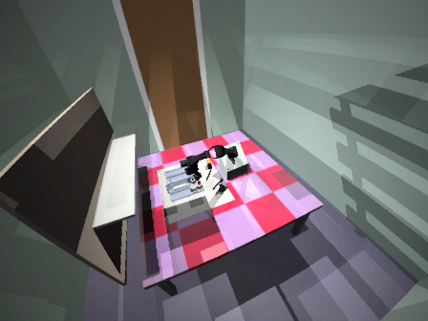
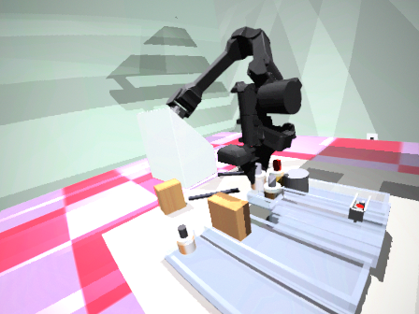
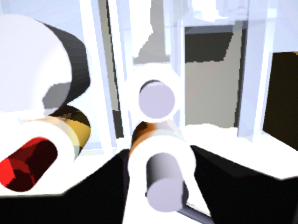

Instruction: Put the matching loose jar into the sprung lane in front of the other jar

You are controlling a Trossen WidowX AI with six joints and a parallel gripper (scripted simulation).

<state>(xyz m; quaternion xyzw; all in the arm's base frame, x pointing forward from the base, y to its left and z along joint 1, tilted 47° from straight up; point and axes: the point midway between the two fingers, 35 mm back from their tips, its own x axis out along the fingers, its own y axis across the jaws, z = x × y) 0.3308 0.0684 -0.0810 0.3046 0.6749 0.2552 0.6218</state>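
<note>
The pusher plate lies 140 mm ahead of my gripper tip, 40 mm to the right of it and 10 mm below it.
</note>
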